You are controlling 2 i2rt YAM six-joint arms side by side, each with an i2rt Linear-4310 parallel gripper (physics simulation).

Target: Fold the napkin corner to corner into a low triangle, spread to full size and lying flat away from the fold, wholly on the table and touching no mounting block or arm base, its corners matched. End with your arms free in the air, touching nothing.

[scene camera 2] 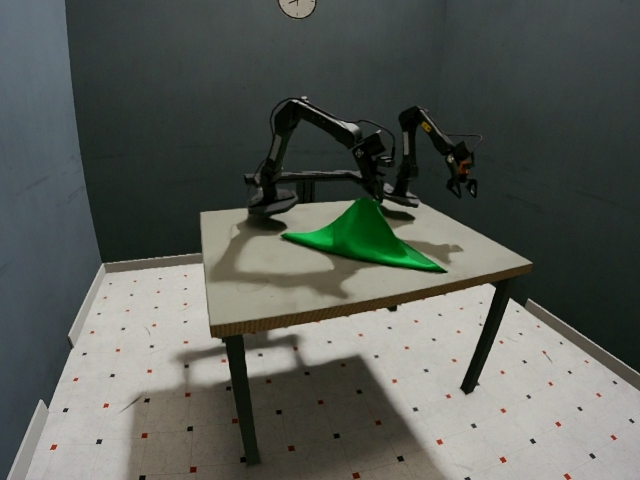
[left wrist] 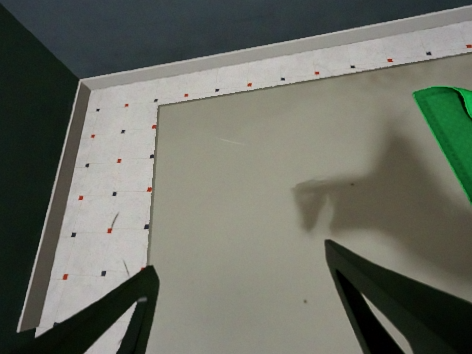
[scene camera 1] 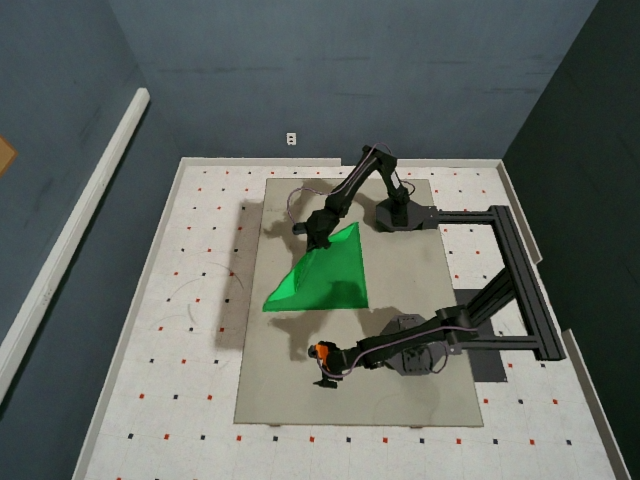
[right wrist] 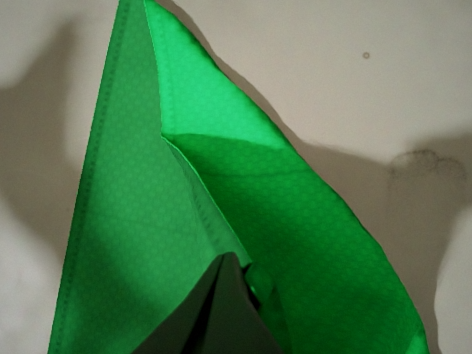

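The green napkin (scene camera 1: pixel 338 281) (scene camera 2: pixel 364 232) (left wrist: pixel 442 127) (right wrist: pixel 120 200) is partly lifted. In scene camera 1 its lower-left, lower-right and upper-right corners lie on the table (scene camera 1: pixel 289 403) (scene camera 2: pixel 242 310); its upper-left part is raised and turned over toward the middle. In scene camera 2 it forms a tall peak. My right gripper (scene camera 1: pixel 311 249) (scene camera 2: pixel 380 199) (right wrist: pixel 230 264) is shut on the napkin's raised corner, above the table; the gripped corner itself is mostly hidden by the fingers. My left gripper (scene camera 1: pixel 325 383) (scene camera 2: pixel 465 195) (left wrist: pixel 237 261) is open and empty in the air, apart from the napkin.
The right arm's mounting block (scene camera 1: pixel 385 218) (scene camera 2: pixel 273 202) stands beyond the napkin's upper-right corner in scene camera 1. The left arm's mounting block (scene camera 1: pixel 412 365) stands to the lower right of the napkin. A dark frame (scene camera 1: pixel 527 289) joins the arm bases behind the table's right edge.
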